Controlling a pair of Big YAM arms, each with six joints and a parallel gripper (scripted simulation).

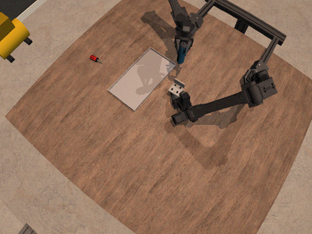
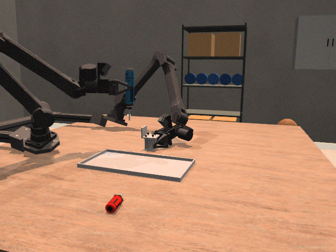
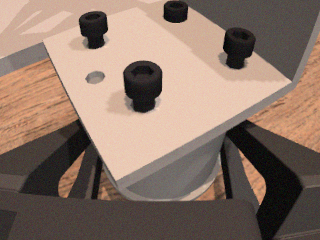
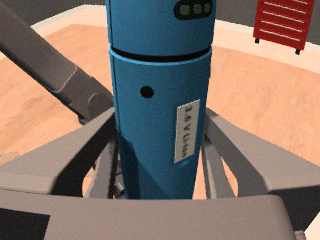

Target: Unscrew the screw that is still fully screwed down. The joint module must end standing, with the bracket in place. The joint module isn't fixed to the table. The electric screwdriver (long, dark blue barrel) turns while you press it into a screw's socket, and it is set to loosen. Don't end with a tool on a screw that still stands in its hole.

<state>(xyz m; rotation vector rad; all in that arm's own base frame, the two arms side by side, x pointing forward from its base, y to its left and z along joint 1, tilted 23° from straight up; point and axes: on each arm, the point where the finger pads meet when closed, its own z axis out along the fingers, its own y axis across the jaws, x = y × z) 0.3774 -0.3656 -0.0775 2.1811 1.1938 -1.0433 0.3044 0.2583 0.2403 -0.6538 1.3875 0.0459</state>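
My left hand is 10 mm below the joint module. Round my left hand: shallow grey tray: 60 mm ahead, 220 mm to the right, 20 mm below; pale l-shaped bracket: 50 mm above; red manual screwdriver: 180 mm ahead, 550 mm to the right, 10 mm below.
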